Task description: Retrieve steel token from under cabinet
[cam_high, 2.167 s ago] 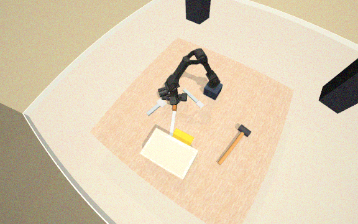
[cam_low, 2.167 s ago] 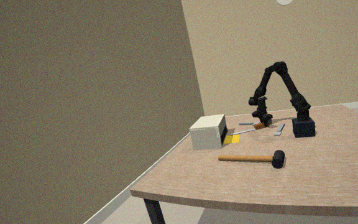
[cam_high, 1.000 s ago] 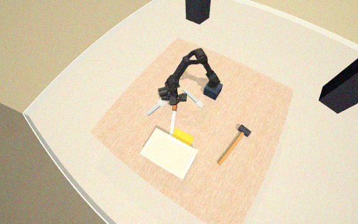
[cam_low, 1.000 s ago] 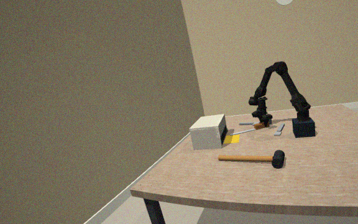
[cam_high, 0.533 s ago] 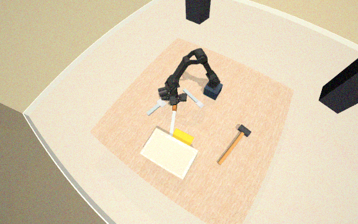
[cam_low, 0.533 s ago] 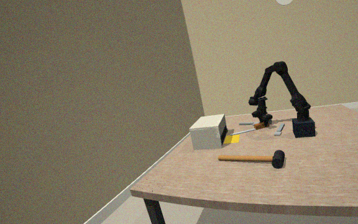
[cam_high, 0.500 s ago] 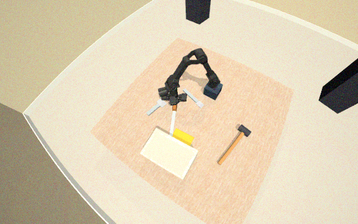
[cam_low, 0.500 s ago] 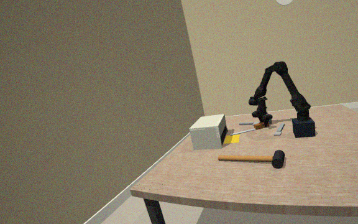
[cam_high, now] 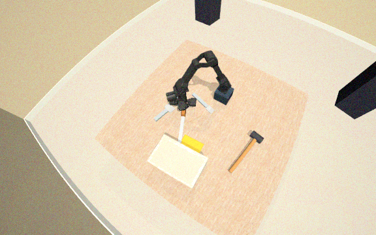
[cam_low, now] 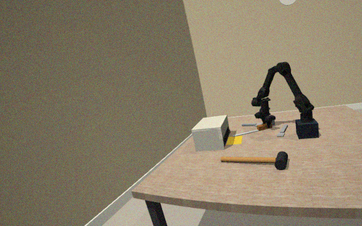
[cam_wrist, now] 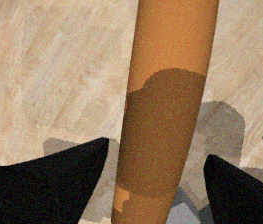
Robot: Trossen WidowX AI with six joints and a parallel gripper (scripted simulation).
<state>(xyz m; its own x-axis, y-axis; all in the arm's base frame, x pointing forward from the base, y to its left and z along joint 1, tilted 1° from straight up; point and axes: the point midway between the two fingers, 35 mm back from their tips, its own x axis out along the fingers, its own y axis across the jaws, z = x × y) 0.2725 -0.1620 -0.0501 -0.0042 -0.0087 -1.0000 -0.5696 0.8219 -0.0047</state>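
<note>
Right now my gripper tip is 20 mm past the tiny cube and 40 mm to the left of it. Round my gripper tip: grey t-shaped tool: 110 mm ahead, 90 mm to the right; grey flat tool: 120 mm behind, 110 mm to the left; grey block: 20 mm behind, 80 mm to the right, 30 mm above.
</note>
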